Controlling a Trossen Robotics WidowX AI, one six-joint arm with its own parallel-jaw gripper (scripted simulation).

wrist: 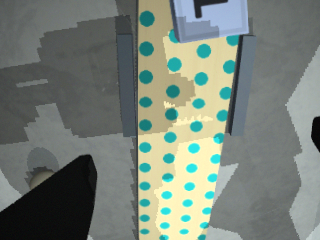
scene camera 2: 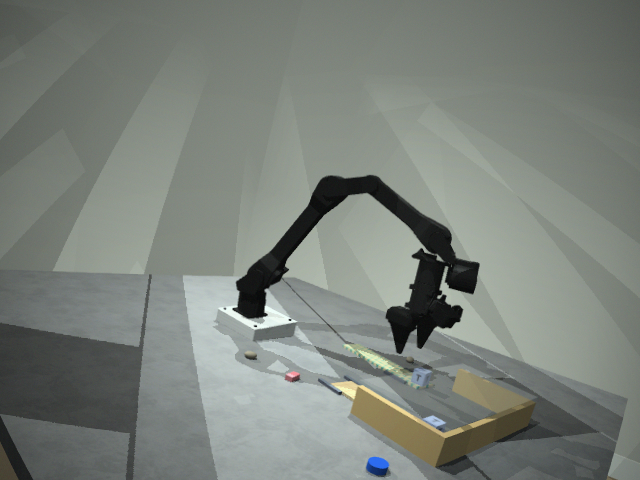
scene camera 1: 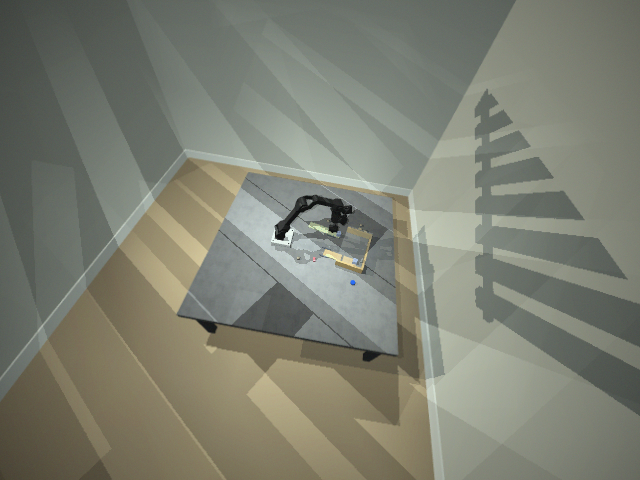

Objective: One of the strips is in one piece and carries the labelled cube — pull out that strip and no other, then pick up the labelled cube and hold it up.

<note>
My gripper is open, holding nothing. Also in view: a tan open-fronted box.
My gripper is seen too in the wrist view.
</note>
